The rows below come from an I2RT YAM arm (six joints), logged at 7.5 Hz.
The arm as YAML. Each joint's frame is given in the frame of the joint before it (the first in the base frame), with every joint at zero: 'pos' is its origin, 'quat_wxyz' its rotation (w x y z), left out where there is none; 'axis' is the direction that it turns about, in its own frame. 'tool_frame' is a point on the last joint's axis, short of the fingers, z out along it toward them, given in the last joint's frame.
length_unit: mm
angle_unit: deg
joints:
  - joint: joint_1
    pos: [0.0, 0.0, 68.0]
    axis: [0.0, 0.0, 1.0]
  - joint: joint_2
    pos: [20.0, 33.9, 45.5]
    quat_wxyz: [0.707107, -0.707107, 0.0, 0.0]
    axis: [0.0, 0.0, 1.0]
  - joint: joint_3
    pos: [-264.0, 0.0, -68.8]
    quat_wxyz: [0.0, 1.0, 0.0, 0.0]
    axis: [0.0, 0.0, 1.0]
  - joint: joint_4
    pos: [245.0, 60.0, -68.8]
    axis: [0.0, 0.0, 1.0]
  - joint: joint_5
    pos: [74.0, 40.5, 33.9]
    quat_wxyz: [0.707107, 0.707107, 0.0, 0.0]
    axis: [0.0, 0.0, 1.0]
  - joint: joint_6
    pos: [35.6, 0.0, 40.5]
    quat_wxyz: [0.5, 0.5, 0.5, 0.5]
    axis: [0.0, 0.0, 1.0]
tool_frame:
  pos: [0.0, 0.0, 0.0]
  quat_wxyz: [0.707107, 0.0, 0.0, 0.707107]
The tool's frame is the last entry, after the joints.
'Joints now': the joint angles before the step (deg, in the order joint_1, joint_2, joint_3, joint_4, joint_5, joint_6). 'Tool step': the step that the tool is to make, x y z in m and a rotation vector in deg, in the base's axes. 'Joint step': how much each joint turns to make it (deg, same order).
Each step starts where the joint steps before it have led.
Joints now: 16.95 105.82 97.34 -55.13 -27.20 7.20
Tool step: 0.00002 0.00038 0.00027 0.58 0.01 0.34
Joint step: 0.00 0.00 0.00 0.13 -0.65 -0.06
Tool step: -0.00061 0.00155 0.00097 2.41 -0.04 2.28
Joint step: 0.00 0.00 0.00 0.17 -3.07 -1.16
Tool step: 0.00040 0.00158 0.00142 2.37 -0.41 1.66
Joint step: 0.00 0.00 0.00 0.77 -2.67 -0.59
